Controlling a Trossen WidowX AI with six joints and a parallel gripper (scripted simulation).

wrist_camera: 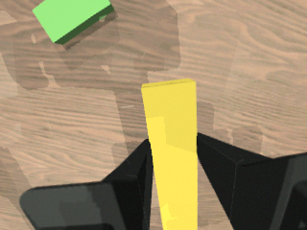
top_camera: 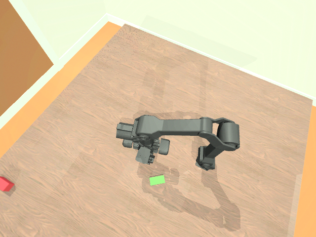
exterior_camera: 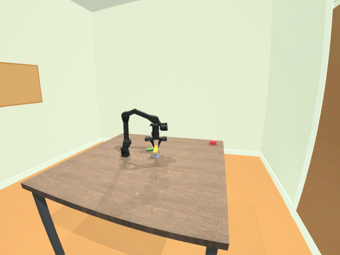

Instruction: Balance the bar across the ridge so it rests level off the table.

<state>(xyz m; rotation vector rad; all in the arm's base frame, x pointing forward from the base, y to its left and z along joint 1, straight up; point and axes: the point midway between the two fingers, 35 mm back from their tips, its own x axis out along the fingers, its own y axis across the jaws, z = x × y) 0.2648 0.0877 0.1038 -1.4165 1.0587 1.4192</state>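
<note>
The yellow bar is 1 cm ahead of my gripper tip and 3 cm to the right of it. Also, from my gripper tip: flat green block (10 cm behind, 9 cm to the left, 6 cm below); red block (48 cm ahead, 41 cm to the left, 5 cm below).
</note>
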